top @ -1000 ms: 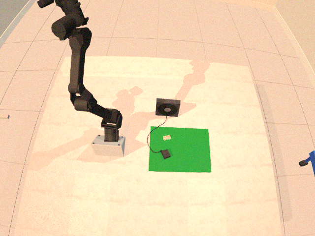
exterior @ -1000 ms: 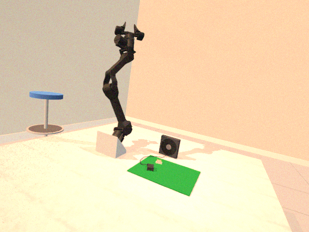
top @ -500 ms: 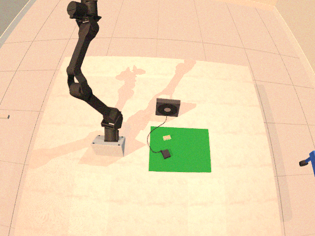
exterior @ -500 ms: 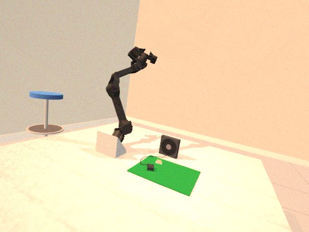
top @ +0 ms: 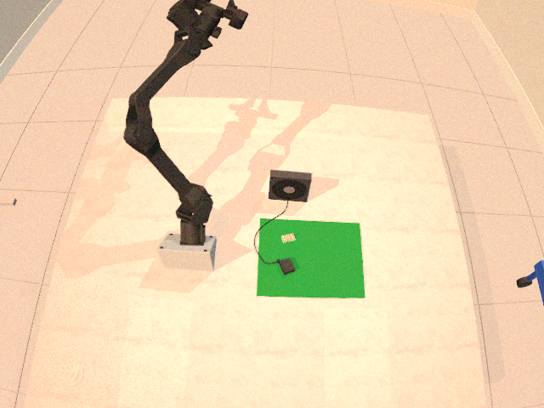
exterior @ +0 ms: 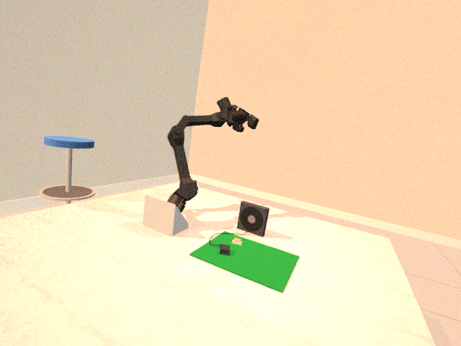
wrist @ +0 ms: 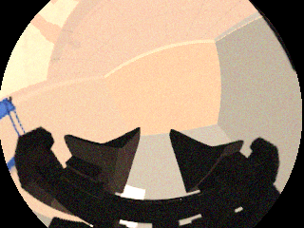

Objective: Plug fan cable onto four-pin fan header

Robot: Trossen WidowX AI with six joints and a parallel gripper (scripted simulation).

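Now: gripper tip 160 mm short of the dark plug, 630 mm to the left of it and 490 mm above it. The rest, counted from my gripper tip: pale four-pin header 170 mm ahead, 540 mm to the right, 500 mm below; then green board 230 mm ahead, 610 mm to the right, 510 mm below; then dark square fan 180 mm ahead, 400 mm to the right, 440 mm below.
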